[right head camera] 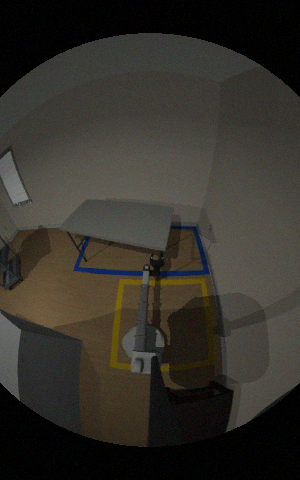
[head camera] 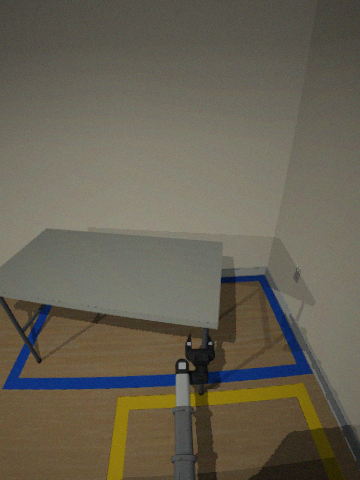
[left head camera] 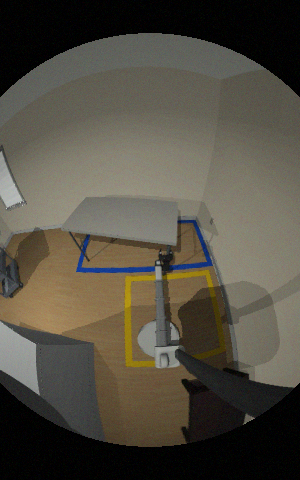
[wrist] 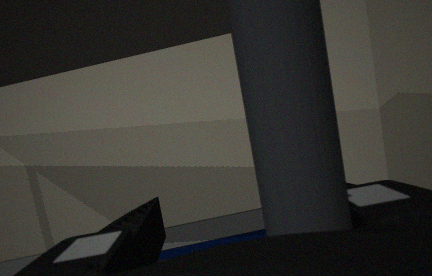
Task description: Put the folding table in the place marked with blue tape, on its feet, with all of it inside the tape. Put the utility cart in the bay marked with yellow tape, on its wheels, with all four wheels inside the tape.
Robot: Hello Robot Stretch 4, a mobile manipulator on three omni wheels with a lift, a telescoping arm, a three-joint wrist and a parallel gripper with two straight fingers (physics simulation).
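Frame: origin at the robot's base, x up, y left, z back, level; metres.
Where they show: gripper, fingertip midpoint: [right head camera: 156, 252] [head camera: 198, 334] [left head camera: 164, 247] [wrist: 226, 204].
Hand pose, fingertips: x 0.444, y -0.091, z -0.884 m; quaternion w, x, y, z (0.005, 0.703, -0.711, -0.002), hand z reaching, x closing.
Observation:
Each offset is from my fingertips to the top centre of the thing. "spot": to the spot under its first point.
The folding table @[spot: dx +0.266, dy +0.388, dz -0.154 m] [head camera: 120, 277] [left head camera: 130, 220] [right head camera: 122, 222] stands on its legs, turned askew over the blue tape @[spot: dx -0.471, dy +0.607, dz +0.017 m] [head camera: 100, 383] [left head camera: 115, 270] [wrist: 215, 246]. Its left end reaches past the left tape line. Its near right foot is in front of the front blue line, by the yellow tape [head camera: 250, 398] [left head camera: 128, 320] [right head camera: 116, 320]. My gripper [head camera: 200, 343] [wrist: 226, 204] is open at this leg. In the wrist view the table leg @[spot: dx +0.052, dy -0.019, dz +0.097 m] [wrist: 295, 120] stands between the spread fingers, nearer the right one. The utility cart [left head camera: 10, 275] [right head camera: 10, 267] is at the far left, outside the yellow bay, partly cut off.
A wall runs close along the right of both taped areas, with an outlet @[dx -0.014, dy -0.756, dz -0.511 m] [head camera: 297, 273]. Another wall is behind the table. A large grey block [left head camera: 65, 380] [right head camera: 50, 380] is at lower left. A dark brown boxy object [left head camera: 215, 410] [right head camera: 200, 415] is at lower right.

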